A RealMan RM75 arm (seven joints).
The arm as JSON. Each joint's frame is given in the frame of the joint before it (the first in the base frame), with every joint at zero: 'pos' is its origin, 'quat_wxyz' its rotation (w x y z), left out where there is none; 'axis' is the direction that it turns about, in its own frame. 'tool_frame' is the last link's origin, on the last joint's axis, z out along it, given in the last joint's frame.
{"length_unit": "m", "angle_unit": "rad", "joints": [
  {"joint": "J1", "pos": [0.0, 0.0, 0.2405], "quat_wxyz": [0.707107, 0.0, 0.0, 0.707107], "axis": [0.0, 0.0, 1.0]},
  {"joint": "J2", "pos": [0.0, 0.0, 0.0], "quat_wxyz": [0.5, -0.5, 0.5, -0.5], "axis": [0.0, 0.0, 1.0]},
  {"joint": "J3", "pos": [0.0, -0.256, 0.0], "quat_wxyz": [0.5, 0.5, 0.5, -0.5], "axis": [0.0, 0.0, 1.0]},
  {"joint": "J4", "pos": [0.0, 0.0, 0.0], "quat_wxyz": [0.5, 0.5, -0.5, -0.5], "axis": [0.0, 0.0, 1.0]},
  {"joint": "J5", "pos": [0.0, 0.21, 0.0], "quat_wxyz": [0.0, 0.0, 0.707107, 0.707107], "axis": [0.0, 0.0, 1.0]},
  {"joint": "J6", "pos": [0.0, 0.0, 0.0], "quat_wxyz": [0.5, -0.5, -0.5, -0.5], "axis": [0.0, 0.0, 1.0]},
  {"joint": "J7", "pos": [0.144, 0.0, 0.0], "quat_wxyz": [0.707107, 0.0, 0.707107, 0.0], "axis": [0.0, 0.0, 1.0]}
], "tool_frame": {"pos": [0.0, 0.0, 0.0], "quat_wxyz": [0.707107, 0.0, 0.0, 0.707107]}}
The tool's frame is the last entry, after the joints.
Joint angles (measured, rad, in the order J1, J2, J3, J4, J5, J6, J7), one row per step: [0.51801, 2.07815, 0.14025, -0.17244, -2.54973, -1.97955, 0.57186]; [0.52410, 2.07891, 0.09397, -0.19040, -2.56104, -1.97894, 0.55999]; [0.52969, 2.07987, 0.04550, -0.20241, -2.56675, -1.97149, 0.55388]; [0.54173, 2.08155, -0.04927, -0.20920, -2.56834, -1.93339, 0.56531]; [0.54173, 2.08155, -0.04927, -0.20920, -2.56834, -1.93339, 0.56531]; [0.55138, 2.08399, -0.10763, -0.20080, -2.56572, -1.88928, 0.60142]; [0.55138, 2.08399, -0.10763, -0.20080, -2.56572, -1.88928, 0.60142]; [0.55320, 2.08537, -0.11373, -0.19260, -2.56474, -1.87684, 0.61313]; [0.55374, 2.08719, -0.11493, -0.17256, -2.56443, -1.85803, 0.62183]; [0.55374, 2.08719, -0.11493, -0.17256, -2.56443, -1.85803, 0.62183]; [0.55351, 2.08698, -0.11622, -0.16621, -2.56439, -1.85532, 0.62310]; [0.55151, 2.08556, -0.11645, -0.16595, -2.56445, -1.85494, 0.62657]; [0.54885, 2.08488, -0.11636, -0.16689, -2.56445, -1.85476, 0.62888]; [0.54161, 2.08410, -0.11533, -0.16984, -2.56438, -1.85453, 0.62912]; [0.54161, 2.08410, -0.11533, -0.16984, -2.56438, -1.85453, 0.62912]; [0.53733, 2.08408, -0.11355, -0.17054, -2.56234, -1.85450, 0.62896]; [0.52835, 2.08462, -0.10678, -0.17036, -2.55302, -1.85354, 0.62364]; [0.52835, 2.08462, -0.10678, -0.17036, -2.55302, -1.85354, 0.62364]
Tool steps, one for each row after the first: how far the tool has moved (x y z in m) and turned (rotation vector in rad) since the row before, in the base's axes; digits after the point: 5 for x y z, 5 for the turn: [0.00130, -0.00241, -0.00258, -0.02713, -0.04374, 0.03643]; [0.00109, -0.00189, -0.00333, -0.02956, -0.04069, 0.02951]; [0.00179, -0.00170, -0.00905, -0.06748, -0.07659, 0.03183]; [0.00000, 0.00000, 0.00000, 0.00000, 0.00000, 0.00000]; [0.00066, 0.00002, -0.00868, -0.05816, -0.04924, -0.00818]; [0.00000, 0.00000, 0.00000, 0.00000, 0.00000, 0.00000]; [-0.00064, -0.00002, -0.00275, -0.01284, -0.00392, -0.00997]; [-0.00147, -0.00080, -0.00459, -0.01237, 0.00246, -0.01520]; [0.00000, 0.00000, 0.00000, 0.00000, 0.00000, 0.00000]; [-0.00045, -0.00060, -0.00097, -0.00437, 0.00225, -0.00230]; [0.00084, -0.00031, 0.00040, -0.00193, -0.00123, -0.00451]; [0.00093, -0.00045, 0.00033, -0.00060, -0.00131, -0.00432]; [0.00226, -0.00130, 0.00066, 0.00280, -0.00276, -0.00774]; [0.00000, 0.00000, 0.00000, 0.00000, 0.00000, 0.00000]; [0.00095, -0.00062, 0.00031, 0.00348, 0.00119, -0.00567]; [0.00143, -0.00062, 0.00067, 0.01623, 0.00693, -0.01213]; [0.00000, 0.00000, 0.00000, 0.00000, 0.00000, 0.00000]
